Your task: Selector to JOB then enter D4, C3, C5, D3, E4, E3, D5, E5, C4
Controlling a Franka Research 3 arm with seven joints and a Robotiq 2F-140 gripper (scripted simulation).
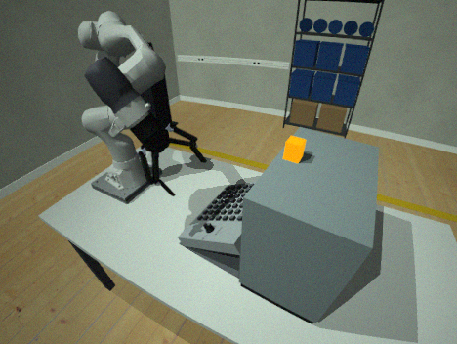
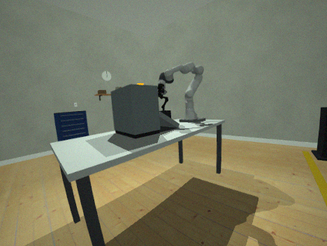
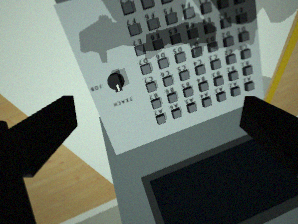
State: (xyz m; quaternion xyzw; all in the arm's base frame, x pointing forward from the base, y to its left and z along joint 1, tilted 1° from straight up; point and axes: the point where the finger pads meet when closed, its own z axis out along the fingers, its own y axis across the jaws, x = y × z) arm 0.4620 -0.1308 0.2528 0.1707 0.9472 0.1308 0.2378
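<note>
The key is 160 mm below my hand, 130 mm ahead of it and 120 mm to the left of it. Also, from my hand: selector knob: 170 mm below, 80 mm ahead, 30 mm to the right.
</note>
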